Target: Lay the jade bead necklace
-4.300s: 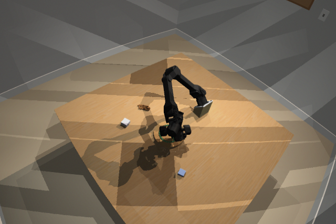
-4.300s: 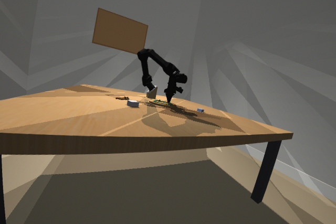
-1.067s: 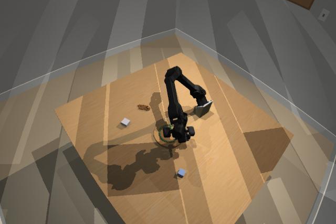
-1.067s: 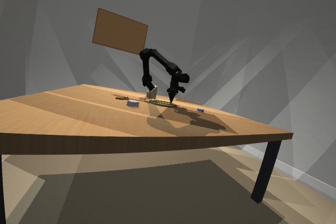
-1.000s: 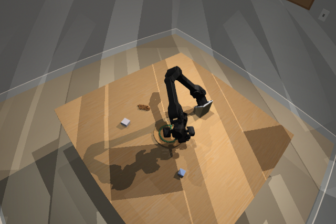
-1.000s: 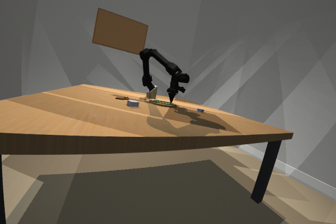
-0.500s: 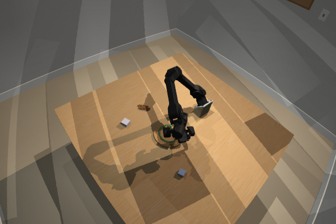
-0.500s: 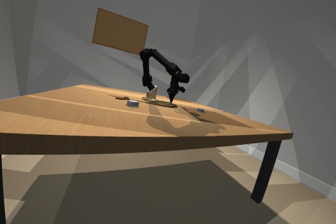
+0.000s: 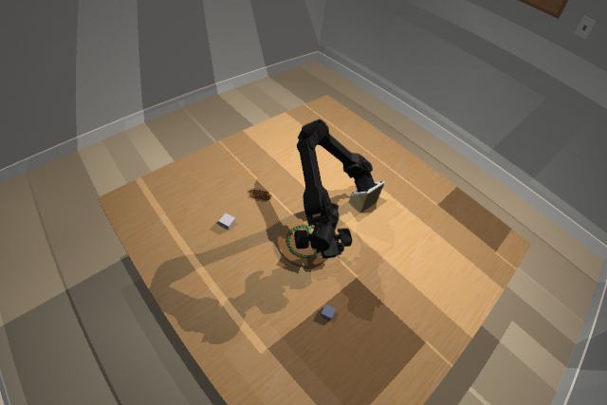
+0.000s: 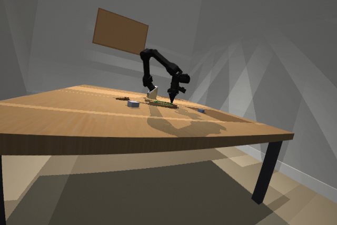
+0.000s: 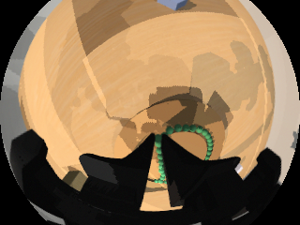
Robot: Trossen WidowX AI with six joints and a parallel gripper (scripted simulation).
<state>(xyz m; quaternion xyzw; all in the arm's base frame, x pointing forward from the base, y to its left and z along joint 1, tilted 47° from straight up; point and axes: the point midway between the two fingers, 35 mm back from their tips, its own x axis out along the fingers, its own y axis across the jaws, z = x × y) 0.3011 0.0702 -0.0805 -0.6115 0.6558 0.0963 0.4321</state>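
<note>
Right now the round wooden bead board is 70 mm to the right of my gripper tip, 10 mm below it and 10 mm ahead of it. Also, from my gripper tip: blue block (190 mm to the left, 100 mm ahead, 10 mm below); pale grey block (280 mm to the right, 210 mm ahead, 10 mm below).
</note>
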